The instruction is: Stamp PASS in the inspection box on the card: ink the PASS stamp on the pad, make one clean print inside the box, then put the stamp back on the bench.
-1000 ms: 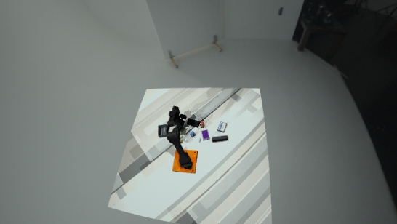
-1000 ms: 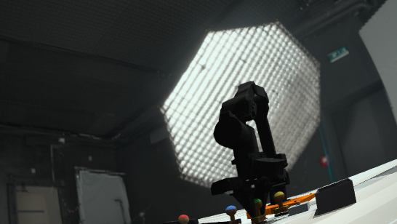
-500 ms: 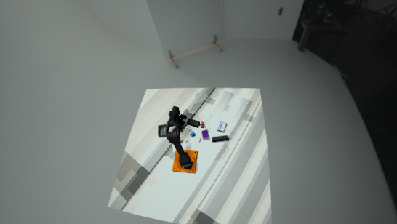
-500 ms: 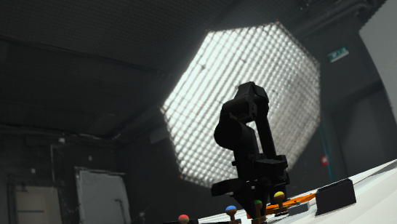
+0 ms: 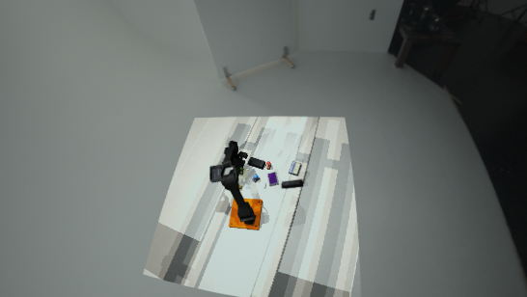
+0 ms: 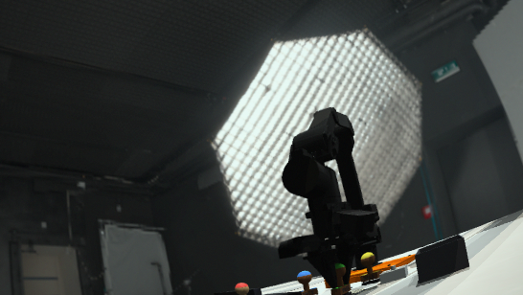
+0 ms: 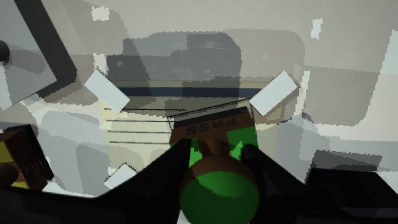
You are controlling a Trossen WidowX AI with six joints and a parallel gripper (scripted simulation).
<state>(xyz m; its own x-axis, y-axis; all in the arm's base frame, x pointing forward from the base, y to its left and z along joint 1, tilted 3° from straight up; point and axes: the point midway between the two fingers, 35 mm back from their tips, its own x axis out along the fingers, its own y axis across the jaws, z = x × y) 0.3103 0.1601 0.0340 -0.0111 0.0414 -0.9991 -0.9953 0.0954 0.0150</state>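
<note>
The green-knobbed stamp lies right at my gripper tip. The rest, counted from my gripper tip: yellow-knobbed stamp: 12 cm behind, 2 cm to the right; then card: 3 cm below, 1 cm to the right, 1 cm behind; then blue-knobbed stamp: 12 cm to the right, 4 cm behind.
</note>
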